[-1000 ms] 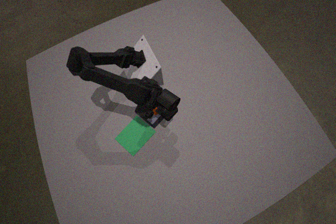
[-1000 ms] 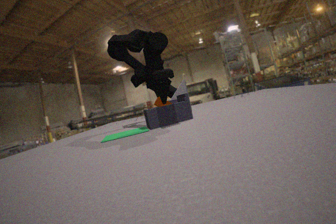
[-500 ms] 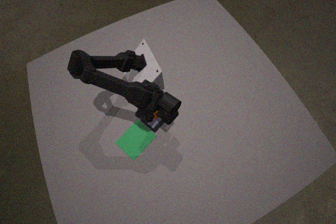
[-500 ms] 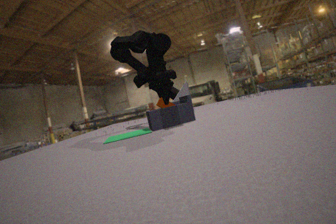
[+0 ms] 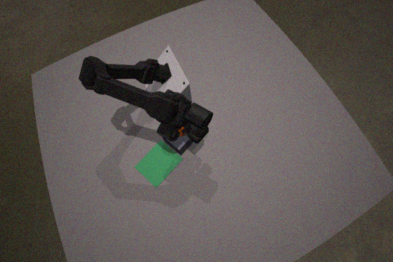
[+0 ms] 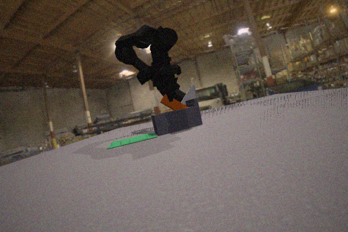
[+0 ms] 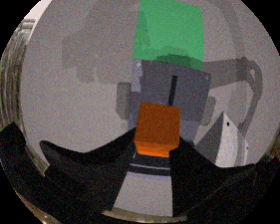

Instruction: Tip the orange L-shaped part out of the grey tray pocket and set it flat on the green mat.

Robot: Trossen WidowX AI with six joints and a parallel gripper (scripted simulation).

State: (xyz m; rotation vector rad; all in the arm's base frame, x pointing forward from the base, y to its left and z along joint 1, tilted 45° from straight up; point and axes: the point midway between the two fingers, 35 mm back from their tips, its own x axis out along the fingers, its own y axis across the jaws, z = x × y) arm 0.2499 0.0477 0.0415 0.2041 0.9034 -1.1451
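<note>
The green mat is 130 mm to the right of my gripper tip, 110 mm below it and 60 mm ahead of it. From my gripper tip the other things lie so: orange L-shaped part 30 mm below, 30 mm behind, 20 mm to the left.
</note>
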